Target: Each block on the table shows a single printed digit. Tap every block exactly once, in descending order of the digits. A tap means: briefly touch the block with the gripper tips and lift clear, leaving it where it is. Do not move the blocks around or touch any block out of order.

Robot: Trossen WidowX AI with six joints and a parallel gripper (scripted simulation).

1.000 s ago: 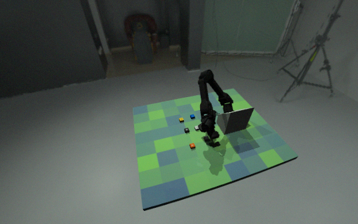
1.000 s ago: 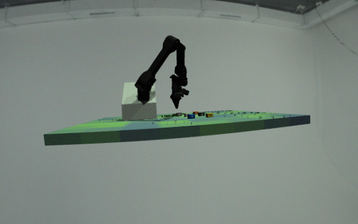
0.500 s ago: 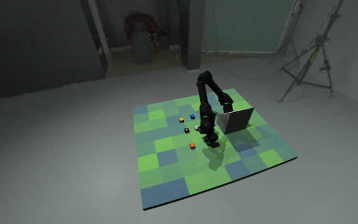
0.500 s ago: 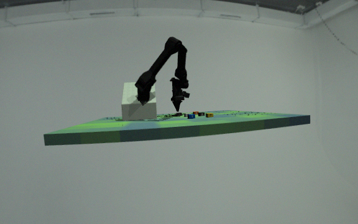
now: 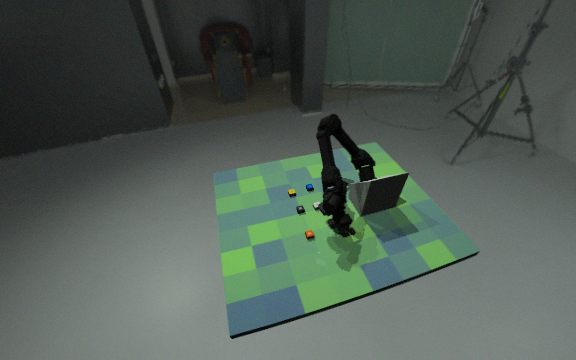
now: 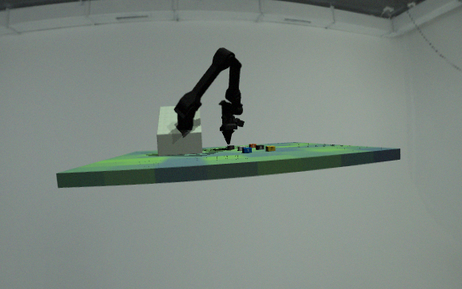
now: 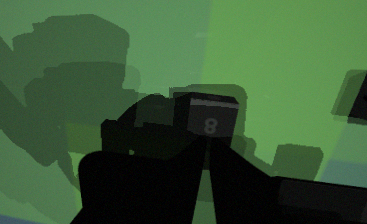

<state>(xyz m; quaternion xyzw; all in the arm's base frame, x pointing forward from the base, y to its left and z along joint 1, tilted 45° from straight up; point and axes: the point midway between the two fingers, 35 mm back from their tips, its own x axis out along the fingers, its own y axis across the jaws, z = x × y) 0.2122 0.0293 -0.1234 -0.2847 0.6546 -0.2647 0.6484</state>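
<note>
My gripper tip is 20 mm above the grey block and 10 mm short of it. The rest, counted from my gripper tip: orange block: 140 mm ahead, 40 mm to the left, 20 mm below; then white block: 120 mm to the right, 50 mm ahead, 20 mm below; then black block: 130 mm ahead, 120 mm to the right, 20 mm below.
</note>
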